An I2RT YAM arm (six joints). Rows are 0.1 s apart.
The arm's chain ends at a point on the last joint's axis. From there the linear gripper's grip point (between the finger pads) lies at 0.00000 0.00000 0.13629 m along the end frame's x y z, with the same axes.
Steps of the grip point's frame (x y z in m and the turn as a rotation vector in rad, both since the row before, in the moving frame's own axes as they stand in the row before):
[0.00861 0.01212 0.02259 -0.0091 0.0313 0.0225]
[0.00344 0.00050 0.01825 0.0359 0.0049 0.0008]
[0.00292 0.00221 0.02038 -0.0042 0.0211 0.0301]
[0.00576 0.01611 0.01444 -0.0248 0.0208 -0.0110]
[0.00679 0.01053 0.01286 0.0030 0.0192 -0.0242]
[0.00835 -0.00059 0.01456 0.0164 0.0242 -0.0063]
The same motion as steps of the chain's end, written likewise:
[0.00436 0.01083 0.02266 -0.0091 0.0313 0.0225]
[0.00277 0.00539 0.01834 0.0359 0.0049 0.0008]
[0.00005 0.00159 0.02041 -0.0042 0.0211 0.0301]
[0.00291 0.01275 0.01451 -0.0248 0.0208 -0.0110]
[0.00418 0.01097 0.01289 0.0030 0.0192 -0.0242]
[0.00506 0.00166 0.01462 0.0164 0.0242 -0.0063]

